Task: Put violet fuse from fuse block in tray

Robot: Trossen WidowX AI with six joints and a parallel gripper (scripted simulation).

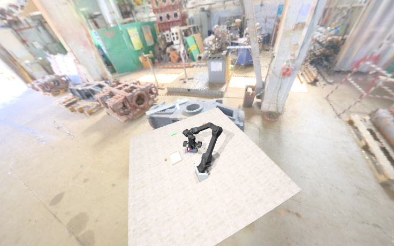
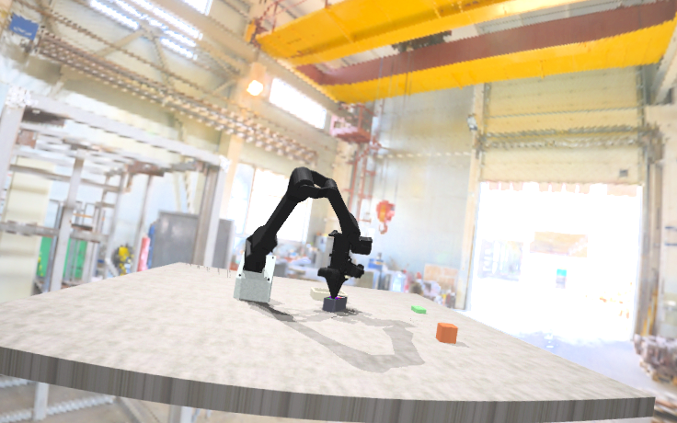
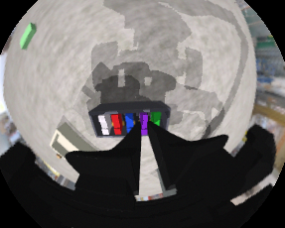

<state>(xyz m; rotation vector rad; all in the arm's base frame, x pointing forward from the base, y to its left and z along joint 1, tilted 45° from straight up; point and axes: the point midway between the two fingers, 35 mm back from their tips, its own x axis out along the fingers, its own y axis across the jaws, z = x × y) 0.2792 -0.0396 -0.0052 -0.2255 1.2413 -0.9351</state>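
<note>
Now: gripper tip 20 cm to the right of the tray and 4 cm above it. Also, from my gripper tip: violet fuse 1 cm below; orange cube 29 cm ahead, 25 cm to the right, 2 cm below; green block 35 cm ahead, 15 cm to the left, 3 cm below.
</note>
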